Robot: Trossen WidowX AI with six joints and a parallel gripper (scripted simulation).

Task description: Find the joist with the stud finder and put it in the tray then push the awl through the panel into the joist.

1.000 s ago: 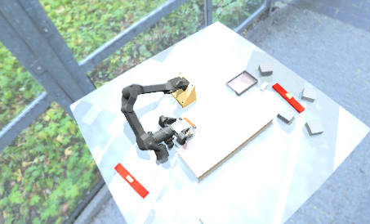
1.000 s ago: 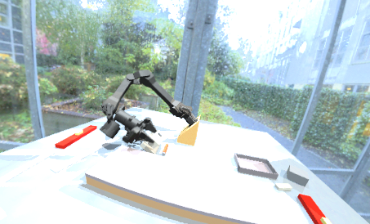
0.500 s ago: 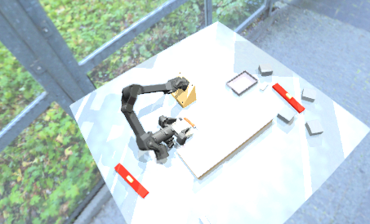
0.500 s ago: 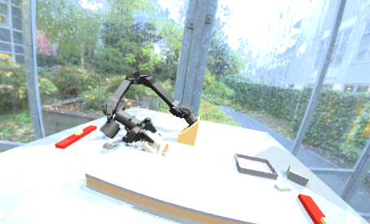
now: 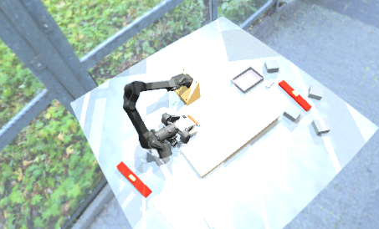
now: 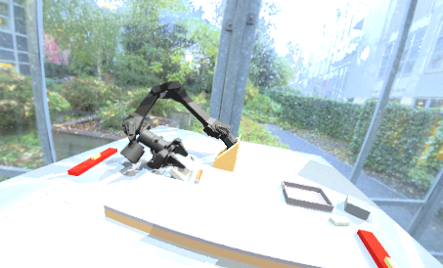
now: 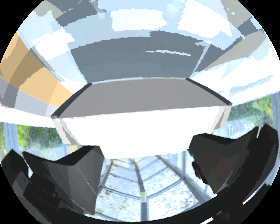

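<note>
The stud finder lies 1 cm behind my gripper tip and 1 cm below it. Also, from my gripper tip: tray (2 cm behind, 47 cm to the left, 5 cm below); then awl (2 cm ahead, 5 cm to the left, 5 cm below); then light (3 cm behind, 1 cm to the left, 1 cm above).
</note>
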